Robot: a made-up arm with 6 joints. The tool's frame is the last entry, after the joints. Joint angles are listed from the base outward.
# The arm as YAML. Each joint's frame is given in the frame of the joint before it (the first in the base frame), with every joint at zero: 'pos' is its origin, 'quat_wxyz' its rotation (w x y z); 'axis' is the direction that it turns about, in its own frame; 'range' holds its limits. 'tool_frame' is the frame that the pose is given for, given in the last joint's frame.
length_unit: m
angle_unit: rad
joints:
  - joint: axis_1
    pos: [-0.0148, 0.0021, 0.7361]
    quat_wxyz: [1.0, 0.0, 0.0, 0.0]
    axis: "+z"
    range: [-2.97, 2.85]
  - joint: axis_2
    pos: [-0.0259, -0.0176, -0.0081]
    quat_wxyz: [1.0, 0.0, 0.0, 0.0]
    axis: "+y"
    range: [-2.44, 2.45]
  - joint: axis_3
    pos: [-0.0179, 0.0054, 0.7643]
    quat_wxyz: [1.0, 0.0, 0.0, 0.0]
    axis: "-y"
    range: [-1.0, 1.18]
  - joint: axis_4
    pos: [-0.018, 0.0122, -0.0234]
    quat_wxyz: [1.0, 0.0, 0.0, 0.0]
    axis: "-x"
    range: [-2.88, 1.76]
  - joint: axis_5
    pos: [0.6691, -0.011, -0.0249]
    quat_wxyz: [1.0, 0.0, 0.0, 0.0]
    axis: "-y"
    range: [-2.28, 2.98]
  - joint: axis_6
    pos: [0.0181, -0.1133, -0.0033]
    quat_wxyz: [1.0, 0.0, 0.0, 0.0]
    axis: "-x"
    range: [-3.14, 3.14]
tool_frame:
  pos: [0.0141, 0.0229, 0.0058]
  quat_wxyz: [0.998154, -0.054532, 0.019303, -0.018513]
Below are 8 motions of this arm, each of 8 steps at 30 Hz.
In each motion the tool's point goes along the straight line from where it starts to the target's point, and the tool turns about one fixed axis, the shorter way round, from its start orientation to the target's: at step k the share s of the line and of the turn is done. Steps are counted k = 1, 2, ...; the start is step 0. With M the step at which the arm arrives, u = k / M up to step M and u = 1 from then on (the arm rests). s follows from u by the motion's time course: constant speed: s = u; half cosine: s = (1 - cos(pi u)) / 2; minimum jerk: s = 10 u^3 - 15 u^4 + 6 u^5.
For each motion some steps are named. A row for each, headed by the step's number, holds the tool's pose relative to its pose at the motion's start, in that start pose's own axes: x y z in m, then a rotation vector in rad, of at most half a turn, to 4 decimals.
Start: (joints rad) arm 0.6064 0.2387 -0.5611 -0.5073 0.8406 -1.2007
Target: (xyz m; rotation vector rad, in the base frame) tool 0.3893 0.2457 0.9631 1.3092 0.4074 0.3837
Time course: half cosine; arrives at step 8
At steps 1, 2, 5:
1: -0.0037 0.0004 -0.0020 -0.0036 0.0092 0.0013
2: -0.0142 0.0015 -0.0077 -0.0138 0.0352 0.0051
5: -0.0669 0.0072 -0.0363 -0.0653 0.1663 0.0238

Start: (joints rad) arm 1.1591 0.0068 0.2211 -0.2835 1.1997 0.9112
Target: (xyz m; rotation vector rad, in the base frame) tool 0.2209 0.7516 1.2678 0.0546 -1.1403 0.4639
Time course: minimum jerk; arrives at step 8
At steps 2, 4, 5, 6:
2: -0.0343 0.0214 -0.0052 0.0085 0.0085 0.0313
4: -0.1654 0.1036 -0.0253 0.0411 0.0411 0.1512
5: -0.2398 0.1502 -0.0366 0.0596 0.0596 0.2192
6: -0.2966 0.1858 -0.0453 0.0737 0.0738 0.2711

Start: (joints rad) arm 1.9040 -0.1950 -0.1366 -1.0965 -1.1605 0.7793
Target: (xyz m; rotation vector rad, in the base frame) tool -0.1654 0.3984 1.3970 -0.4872 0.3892 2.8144
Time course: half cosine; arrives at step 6
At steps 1, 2, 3, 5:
1: -0.0017 0.0030 0.0001 -0.0106 -0.0069 -0.0016
2: -0.0063 0.0110 0.0003 -0.0396 -0.0257 -0.0059
3: -0.0126 0.0220 0.0005 -0.0793 -0.0514 -0.0117
5: -0.0235 0.0411 0.0010 -0.1479 -0.0959 -0.0218

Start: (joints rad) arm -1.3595 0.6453 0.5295 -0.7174 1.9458 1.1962
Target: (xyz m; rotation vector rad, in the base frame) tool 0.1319 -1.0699 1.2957 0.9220 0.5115 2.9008
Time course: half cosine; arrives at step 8
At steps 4, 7, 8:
4: 0.0324 0.0253 0.0360 -0.0435 0.0962 -0.0245
7: 0.0624 0.0487 0.0694 -0.0837 0.1851 -0.0472
8: 0.0649 0.0507 0.0721 -0.0870 0.1925 -0.0490

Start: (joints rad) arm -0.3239 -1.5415 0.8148 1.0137 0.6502 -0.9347
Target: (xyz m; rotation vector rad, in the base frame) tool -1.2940 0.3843 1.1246 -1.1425 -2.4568 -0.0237
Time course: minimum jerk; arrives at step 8
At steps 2, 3, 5, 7, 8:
2: 0.0009 0.0002 0.0029 0.0040 0.0015 0.0033
3: 0.0025 0.0004 0.0076 0.0107 0.0039 0.0088
5: 0.0066 0.0011 0.0201 0.0281 0.0102 0.0232
7: 0.0090 0.0016 0.0273 0.0382 0.0139 0.0314
8: 0.0091 0.0016 0.0277 0.0388 0.0141 0.0320

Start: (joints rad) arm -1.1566 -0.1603 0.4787 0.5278 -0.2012 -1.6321
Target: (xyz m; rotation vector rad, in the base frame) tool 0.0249 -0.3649 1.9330 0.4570 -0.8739 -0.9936
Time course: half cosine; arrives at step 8
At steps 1, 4, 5, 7, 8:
1: -0.0003 0.0009 0.0002 -0.0074 -0.0015 0.0001
4: -0.0033 0.0117 0.0026 -0.0973 -0.0191 0.0018
5: -0.0046 0.0161 0.0036 -0.1346 -0.0265 0.0025
7: -0.0064 0.0224 0.0050 -0.1872 -0.0368 0.0034
8: -0.0066 0.0233 0.0052 -0.1946 -0.0383 0.0036

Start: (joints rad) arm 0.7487 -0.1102 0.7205 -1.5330 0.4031 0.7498
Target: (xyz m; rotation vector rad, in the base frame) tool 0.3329 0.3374 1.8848 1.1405 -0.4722 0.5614
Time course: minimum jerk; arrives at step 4
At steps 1, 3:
1: 0.0026 -0.0038 -0.0040 0.0058 0.0037 -0.0038
3: 0.0229 -0.0325 -0.0348 0.0500 0.0321 -0.0330

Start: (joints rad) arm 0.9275 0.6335 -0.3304 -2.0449 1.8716 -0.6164
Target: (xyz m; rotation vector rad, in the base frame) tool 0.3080 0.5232 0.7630 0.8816 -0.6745 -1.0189
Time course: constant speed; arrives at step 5
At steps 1, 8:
1: 0.0052 -0.0065 0.0088 0.0030 -0.0122 0.0236
8: 0.0261 -0.0325 0.0442 0.0148 -0.0608 0.1178

